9 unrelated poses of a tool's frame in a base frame.
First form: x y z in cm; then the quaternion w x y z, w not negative.
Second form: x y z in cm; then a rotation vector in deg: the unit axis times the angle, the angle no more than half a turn. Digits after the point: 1 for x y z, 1 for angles.
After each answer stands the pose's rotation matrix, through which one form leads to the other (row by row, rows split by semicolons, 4 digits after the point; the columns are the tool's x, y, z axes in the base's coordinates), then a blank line. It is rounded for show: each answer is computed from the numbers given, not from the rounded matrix.
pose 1, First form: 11.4 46.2 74.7 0.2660 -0.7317 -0.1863 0.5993
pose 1, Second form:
11.4 46.2 74.7 -113.2 -28.8 92.7
0.2123 -0.0462 -0.9761; 0.5915 -0.7891 0.1660; -0.7779 -0.6126 -0.1402

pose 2, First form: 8.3 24.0 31.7 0.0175 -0.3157 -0.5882 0.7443
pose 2, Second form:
8.3 24.0 31.7 -56.2 -104.7 132.5
-0.8000 0.3454 -0.4906; 0.3975 -0.3074 -0.8646; -0.4494 -0.8867 0.1087

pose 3, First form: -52.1 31.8 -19.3 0.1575 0.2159 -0.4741 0.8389
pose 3, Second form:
-52.1 31.8 -19.3 35.4 -77.7 137.5
-0.8572 -0.4690 0.2129; 0.0595 -0.5008 -0.8635; 0.5116 -0.7275 0.4572

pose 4, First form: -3.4 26.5 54.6 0.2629 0.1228 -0.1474 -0.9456
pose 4, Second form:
-3.4 26.5 54.6 19.0 -22.8 -146.5
-0.8316 0.4610 -0.3097; -0.5334 -0.8183 0.2142; -0.1547 0.3433 0.9264

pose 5, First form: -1.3 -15.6 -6.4 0.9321 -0.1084 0.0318 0.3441
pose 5, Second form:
-1.3 -15.6 -6.4 -12.7 3.7 40.3
0.7612 -0.6484 -0.0153; 0.6346 0.7397 0.2240; -0.1339 -0.1802 0.9745

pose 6, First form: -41.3 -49.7 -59.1 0.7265 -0.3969 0.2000 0.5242
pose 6, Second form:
-41.3 -49.7 -59.1 -50.1 25.3 66.2
0.3705 -0.9203 -0.1255; 0.6028 0.1355 0.7863; -0.7066 -0.3670 0.6050

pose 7, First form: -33.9 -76.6 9.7 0.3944 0.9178 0.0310 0.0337
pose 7, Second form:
-33.9 -76.6 9.7 133.4 4.5 4.9
0.9958 0.0303 0.0863; 0.0835 -0.6870 -0.7219; 0.0374 0.7260 -0.6866

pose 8, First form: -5.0 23.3 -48.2 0.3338 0.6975 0.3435 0.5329
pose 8, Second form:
-5.0 23.3 -48.2 104.3 51.4 79.7
0.1960 0.1234 0.9728; 0.8350 -0.5411 -0.0996; 0.5141 0.8318 -0.2091

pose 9, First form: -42.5 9.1 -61.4 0.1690 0.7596 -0.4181 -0.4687
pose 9, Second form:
-42.5 9.1 -61.4 123.7 -68.1 -76.3
0.2111 -0.4767 -0.8533; -0.7936 -0.5933 0.1352; -0.5707 0.6486 -0.5035

